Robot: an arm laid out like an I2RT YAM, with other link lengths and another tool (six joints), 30 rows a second.
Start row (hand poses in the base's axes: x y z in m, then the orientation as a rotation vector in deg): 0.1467 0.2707 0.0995 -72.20 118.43 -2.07
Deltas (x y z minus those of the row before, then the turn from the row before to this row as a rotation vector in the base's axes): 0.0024 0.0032 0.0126 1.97 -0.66 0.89; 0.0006 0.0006 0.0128 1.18 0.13 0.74; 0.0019 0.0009 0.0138 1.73 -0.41 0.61; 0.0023 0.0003 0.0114 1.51 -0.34 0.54; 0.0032 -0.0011 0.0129 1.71 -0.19 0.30; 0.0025 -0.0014 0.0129 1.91 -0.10 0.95; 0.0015 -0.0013 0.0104 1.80 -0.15 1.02; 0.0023 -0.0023 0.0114 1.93 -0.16 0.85; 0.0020 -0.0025 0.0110 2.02 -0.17 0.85; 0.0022 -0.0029 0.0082 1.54 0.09 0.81; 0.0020 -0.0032 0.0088 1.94 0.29 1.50; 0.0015 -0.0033 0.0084 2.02 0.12 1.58; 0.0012 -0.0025 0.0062 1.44 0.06 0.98; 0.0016 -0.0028 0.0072 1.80 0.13 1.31
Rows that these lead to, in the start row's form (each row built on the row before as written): 0.1491 0.2739 0.1121 -71.75 116.85 -0.04; 0.1497 0.2745 0.1249 -71.81 116.21 1.59; 0.1516 0.2754 0.1387 -71.26 115.04 3.36; 0.1539 0.2757 0.1501 -70.79 114.02 4.91; 0.1571 0.2746 0.1630 -69.97 113.21 6.62; 0.1596 0.2732 0.1759 -69.67 112.02 8.89; 0.1611 0.2719 0.1863 -69.49 110.76 11.04; 0.1634 0.2696 0.1977 -69.04 109.52 13.20; 0.1654 0.2671 0.2087 -68.52 108.23 15.41; 0.1676 0.2642 0.2169 -68.28 107.33 17.31; 0.1696 0.2610 0.2257 -68.43 106.06 20.07; 0.1711 0.2577 0.2341 -68.58 104.53 22.81; 0.1723 0.2552 0.2403 -68.53 103.48 24.65; 0.1739 0.2524 0.2475 -68.53 102.15 27.02
